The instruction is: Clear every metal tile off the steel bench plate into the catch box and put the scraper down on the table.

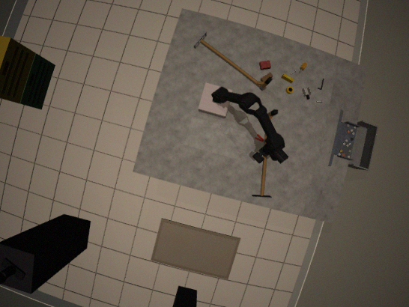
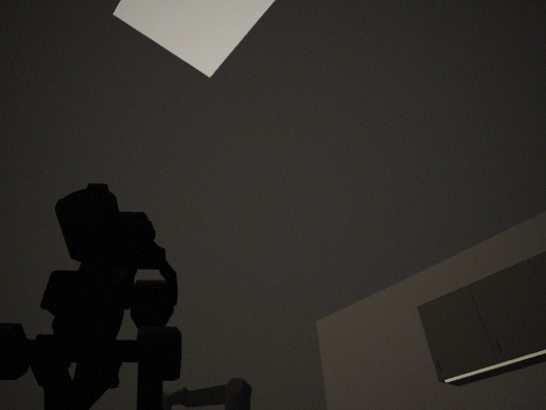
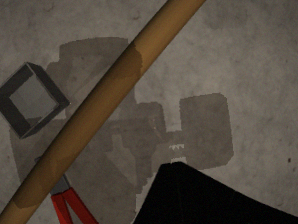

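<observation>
My gripper tip is now 50 mm short of the long scraper, 10 mm to the left of it and 40 mm above it. From my gripper tip the other things lie so: yellow ring: 150 mm ahead, 500 mm to the left, 90 mm below; then brown block: 40 mm behind, 550 mm to the left, 80 mm below; then small box: 90 mm ahead, 50 mm to the left, 90 mm below.
</observation>
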